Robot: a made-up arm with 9 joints. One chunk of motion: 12 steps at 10 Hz.
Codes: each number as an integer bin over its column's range. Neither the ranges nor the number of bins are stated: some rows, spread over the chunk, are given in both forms.
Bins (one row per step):
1: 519 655 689 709 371 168 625 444 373
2: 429 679 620 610 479 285 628 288 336
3: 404 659 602 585 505 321 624 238 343
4: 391 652 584 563 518 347 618 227 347
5: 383 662 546 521 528 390 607 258 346
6: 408 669 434 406 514 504 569 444 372
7: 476 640 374 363 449 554 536 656 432
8: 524 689 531 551 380 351 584 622 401
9: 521 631 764 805 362 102 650 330 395
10: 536 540 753 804 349 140 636 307 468
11: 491 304 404 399 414 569 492 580 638
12: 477 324 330 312 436 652 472 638 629
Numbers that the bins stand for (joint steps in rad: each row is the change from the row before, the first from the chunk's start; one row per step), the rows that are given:
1: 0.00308 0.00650 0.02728 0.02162 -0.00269 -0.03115 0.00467 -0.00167 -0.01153
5: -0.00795 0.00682 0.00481 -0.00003 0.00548 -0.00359 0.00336 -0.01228 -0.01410
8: 0.00349 0.00804 0.00245 0.00343 -0.00222 -0.00843 0.00167 0.00849 -0.00887
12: -0.00032 -0.00841 -0.02914 -0.02408 0.00069 0.02893 -0.00651 0.00940 0.01281
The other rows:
2: -0.00422 0.00759 0.01644 0.01022 0.00293 -0.01662 0.00489 -0.01057 -0.01505
3: -0.00624 0.00668 0.01361 0.00734 0.00429 -0.01216 0.00460 -0.01342 -0.01438
4: -0.00730 0.00637 0.01078 0.00481 0.00496 -0.00893 0.00416 -0.01405 -0.01400
6: -0.00592 0.00714 -0.01279 -0.01326 0.00475 0.01056 0.00058 -0.00167 -0.01162
7: -0.00041 0.00583 -0.02222 -0.01821 0.00137 0.01676 -0.00183 0.01043 -0.00592
9: 0.00324 0.00542 0.03907 0.03267 -0.00316 -0.03934 0.00650 -0.00817 -0.00944
10: 0.00446 0.00132 0.03734 0.03255 -0.00383 -0.03462 0.00547 -0.00948 -0.00250
11: 0.00081 -0.00931 -0.01751 -0.01407 -0.00045 0.01863 -0.00505 0.00609 0.01367

